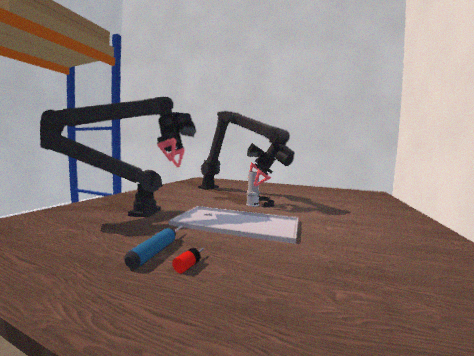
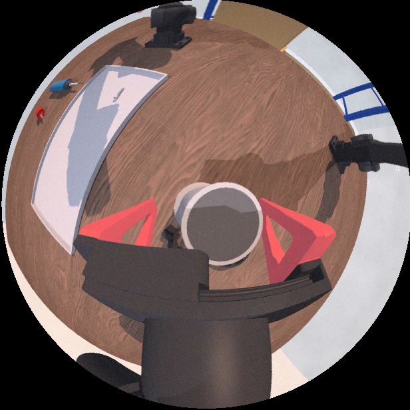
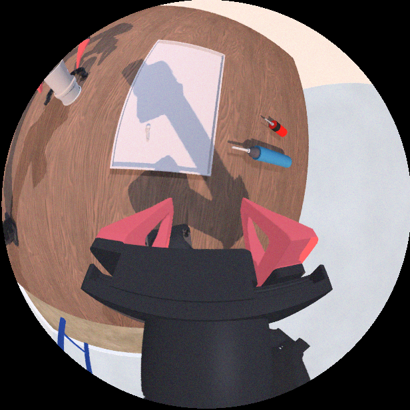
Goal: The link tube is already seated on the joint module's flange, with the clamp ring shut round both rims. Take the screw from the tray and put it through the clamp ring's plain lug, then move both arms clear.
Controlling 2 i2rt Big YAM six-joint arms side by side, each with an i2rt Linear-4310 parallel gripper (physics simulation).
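Frame: origin at the left arm's base, x ahead, y left, z up, level; metres.
Seen in the pictures: left gripper, between the fingertips: (image 1: 251, 182); right gripper, between the fingertips: (image 1: 175, 164); left arm's base, origin of its link: (image 1: 208, 187); right arm's base, origin of its link: (image 1: 145, 212).
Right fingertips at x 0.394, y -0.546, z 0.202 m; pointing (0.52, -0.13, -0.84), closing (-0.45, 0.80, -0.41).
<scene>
Pixels of each thing's top centre, then the offset from my right fingertips to it. "spot": a spot on its surface instead.
- screw, centre of its top: (image 1: 207, 212) dx +0.077, dy +0.097, dz -0.187 m
- pale link tube, centre of its top: (image 1: 254, 171) dx +0.090, dy +0.379, dz -0.042 m
- joint module, centre of its top: (image 1: 253, 191) dx +0.090, dy +0.379, dz -0.138 m
- blue-handled tool, a spot on its surface: (image 1: 152, 247) spot: dx +0.244, dy -0.237, dz -0.171 m
- red-handled tool, centre of its top: (image 1: 192, 249) dx +0.321, dy -0.183, dz -0.168 m
- small black part, a spot on its surface: (image 1: 268, 201) spot: dx +0.128, dy +0.463, dz -0.192 m
The screw (image 1: 208, 214) (image 2: 118, 94) (image 3: 147, 132) lies in the white tray (image 1: 270, 229) (image 2: 55, 170) (image 3: 202, 90). The pale link tube (image 1: 251, 188) (image 2: 223, 185) (image 3: 58, 77) stands upright on the joint module (image 1: 252, 202) (image 3: 72, 98), with the clamp ring (image 3: 68, 90) at their joint; its plain lug cannot be made out. My left gripper (image 1: 258, 175) (image 2: 206, 203) (image 3: 61, 69) is open, its fingers on either side of the tube's upper end, not closed on it. My right gripper (image 1: 172, 154) (image 3: 206, 203) is partly open and empty, above the table behind the tray.
A blue-handled tool (image 1: 152, 247) (image 2: 61, 86) (image 3: 272, 156) and a red-handled tool (image 1: 185, 261) (image 2: 40, 113) (image 3: 278, 128) lie beside the tray. A small black part (image 1: 268, 201) (image 2: 171, 236) sits beside the joint module. A blue-and-orange shelf rack (image 1: 116, 115) stands behind the table.
</scene>
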